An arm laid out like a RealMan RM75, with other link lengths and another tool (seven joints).
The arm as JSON. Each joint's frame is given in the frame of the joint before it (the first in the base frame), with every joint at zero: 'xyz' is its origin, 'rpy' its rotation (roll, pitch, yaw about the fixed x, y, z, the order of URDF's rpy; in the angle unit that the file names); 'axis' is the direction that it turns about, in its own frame. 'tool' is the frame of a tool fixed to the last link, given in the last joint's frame.
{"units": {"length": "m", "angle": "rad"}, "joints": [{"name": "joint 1", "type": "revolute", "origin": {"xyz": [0.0, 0.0, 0.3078], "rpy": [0.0, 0.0, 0.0]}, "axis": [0.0, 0.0, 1.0]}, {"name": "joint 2", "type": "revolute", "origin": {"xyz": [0.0, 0.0, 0.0], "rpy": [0.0, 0.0, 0.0]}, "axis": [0.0, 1.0, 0.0]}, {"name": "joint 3", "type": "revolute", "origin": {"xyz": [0.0, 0.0, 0.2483], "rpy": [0.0, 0.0, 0.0]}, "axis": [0.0, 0.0, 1.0]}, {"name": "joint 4", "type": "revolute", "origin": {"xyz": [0.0, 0.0, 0.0], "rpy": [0.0, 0.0, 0.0]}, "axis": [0.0, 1.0, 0.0]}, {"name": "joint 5", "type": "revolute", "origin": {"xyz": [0.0, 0.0, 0.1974], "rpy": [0.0, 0.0, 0.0]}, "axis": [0.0, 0.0, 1.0]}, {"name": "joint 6", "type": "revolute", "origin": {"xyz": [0.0, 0.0, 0.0], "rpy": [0.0, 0.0, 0.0]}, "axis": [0.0, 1.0, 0.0]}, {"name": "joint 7", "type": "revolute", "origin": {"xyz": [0.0, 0.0, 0.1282], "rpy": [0.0, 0.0, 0.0]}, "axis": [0.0, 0.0, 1.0]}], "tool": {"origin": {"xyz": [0.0, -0.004, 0.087], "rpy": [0.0, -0.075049, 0.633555]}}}
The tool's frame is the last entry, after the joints.
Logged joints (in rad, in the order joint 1, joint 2, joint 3, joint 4, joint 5, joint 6, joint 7), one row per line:
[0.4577 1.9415 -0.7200 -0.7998 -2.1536 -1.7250 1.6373]
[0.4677 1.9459 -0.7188 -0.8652 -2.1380 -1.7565 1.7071]
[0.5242 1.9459 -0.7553 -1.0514 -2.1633 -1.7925 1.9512]
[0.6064 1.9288 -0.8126 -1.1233 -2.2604 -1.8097 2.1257]
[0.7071 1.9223 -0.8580 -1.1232 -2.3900 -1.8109 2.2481]
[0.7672 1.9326 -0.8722 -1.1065 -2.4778 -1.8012 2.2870]
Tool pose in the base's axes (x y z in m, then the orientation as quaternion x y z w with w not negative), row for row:
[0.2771 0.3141 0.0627 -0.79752 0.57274 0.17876 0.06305]
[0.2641 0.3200 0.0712 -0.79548 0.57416 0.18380 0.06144]
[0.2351 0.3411 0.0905 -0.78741 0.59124 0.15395 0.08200]
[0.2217 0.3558 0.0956 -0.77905 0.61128 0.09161 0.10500]
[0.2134 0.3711 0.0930 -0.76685 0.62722 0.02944 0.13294]
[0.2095 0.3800 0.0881 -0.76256 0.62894 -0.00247 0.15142]
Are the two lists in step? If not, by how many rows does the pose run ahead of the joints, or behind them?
They are in step.
